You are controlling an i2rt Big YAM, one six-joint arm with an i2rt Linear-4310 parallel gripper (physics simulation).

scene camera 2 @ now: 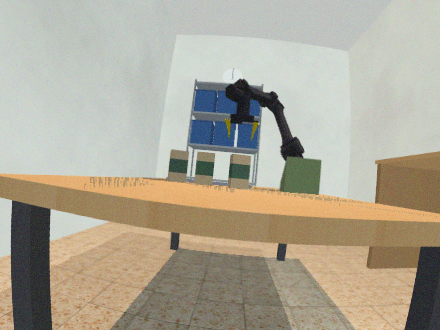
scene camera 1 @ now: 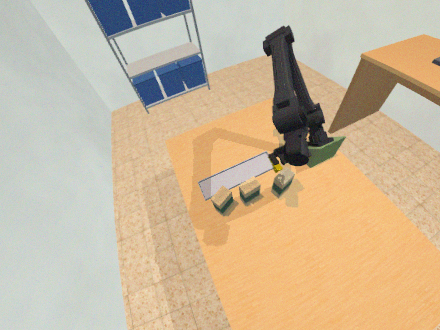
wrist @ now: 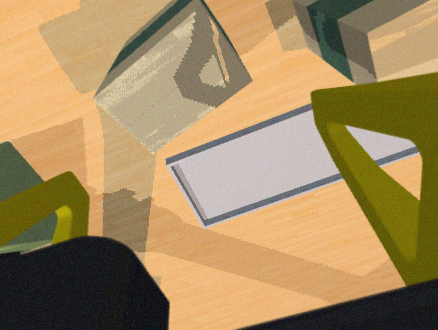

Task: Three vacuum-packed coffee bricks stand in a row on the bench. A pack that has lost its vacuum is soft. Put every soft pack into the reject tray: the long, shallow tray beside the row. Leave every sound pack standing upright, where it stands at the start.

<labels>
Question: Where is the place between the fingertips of my gripper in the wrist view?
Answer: At 192, 147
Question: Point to a shallow grey reject tray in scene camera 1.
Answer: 246, 170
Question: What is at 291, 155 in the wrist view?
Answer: A shallow grey reject tray.
</labels>
